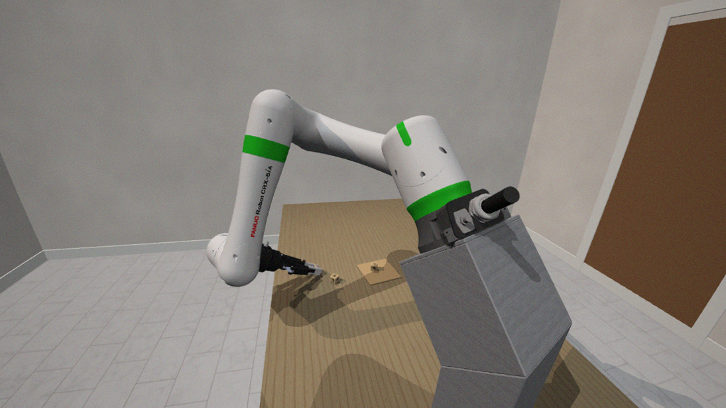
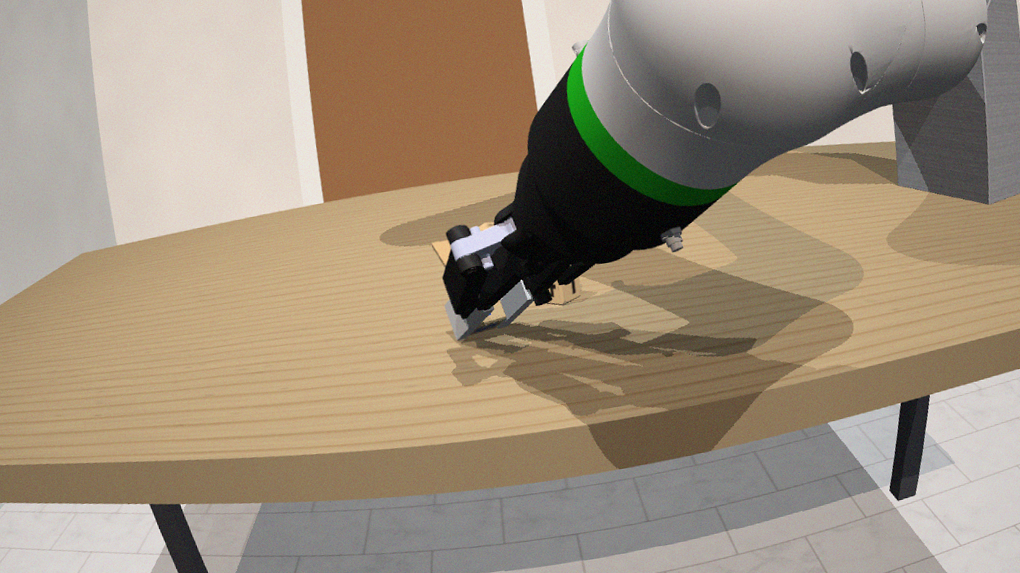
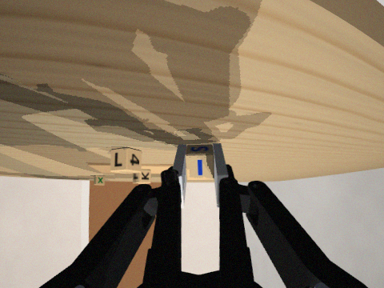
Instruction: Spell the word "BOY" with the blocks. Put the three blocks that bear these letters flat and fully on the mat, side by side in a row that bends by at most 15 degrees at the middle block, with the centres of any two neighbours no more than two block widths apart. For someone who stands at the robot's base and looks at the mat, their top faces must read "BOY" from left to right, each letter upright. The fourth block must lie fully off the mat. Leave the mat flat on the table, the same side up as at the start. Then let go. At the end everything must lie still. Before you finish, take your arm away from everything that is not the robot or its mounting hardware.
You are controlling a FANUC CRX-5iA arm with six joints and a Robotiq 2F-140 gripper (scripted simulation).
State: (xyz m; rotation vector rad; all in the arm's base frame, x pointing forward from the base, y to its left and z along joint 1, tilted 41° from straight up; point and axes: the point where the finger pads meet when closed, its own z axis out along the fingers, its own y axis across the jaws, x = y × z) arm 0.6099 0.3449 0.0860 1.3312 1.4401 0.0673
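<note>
Now: hand 2 cm to the left of the block, 1 cm short of it and 1 cm above it. Also, from my hand: tan mat: 27 cm to the right, 3 cm below, 3 cm ahead.
</note>
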